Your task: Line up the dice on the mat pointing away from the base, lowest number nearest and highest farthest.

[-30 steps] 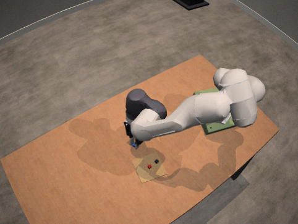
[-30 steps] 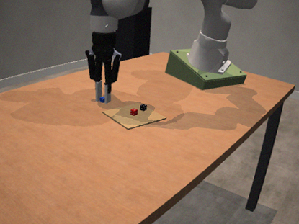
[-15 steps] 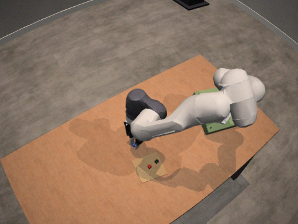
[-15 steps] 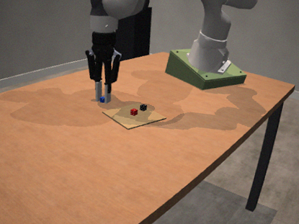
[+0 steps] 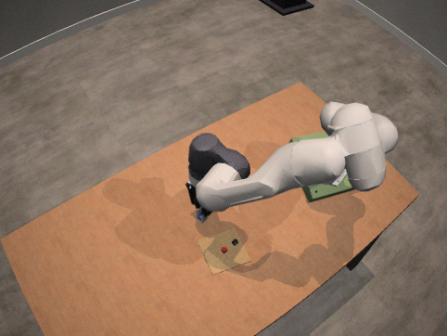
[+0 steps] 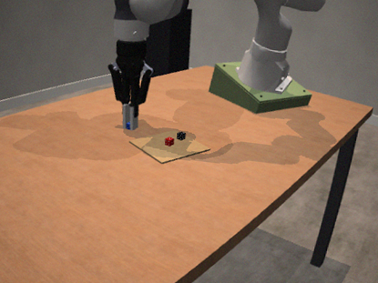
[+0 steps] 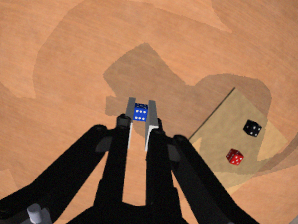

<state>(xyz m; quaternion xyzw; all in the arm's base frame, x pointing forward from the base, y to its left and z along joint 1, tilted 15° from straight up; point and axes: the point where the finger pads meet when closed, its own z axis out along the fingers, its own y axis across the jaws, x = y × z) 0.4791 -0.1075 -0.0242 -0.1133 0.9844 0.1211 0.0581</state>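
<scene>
My gripper is now 150 mm to the right of the red die, 20 mm above it and 10 mm short of it. The rest, counted from my hand: blue die (30 mm below); tan mat (150 mm to the left, 30 mm below, 10 mm ahead); black die (140 mm to the left, 40 mm behind, 20 mm below).
</scene>
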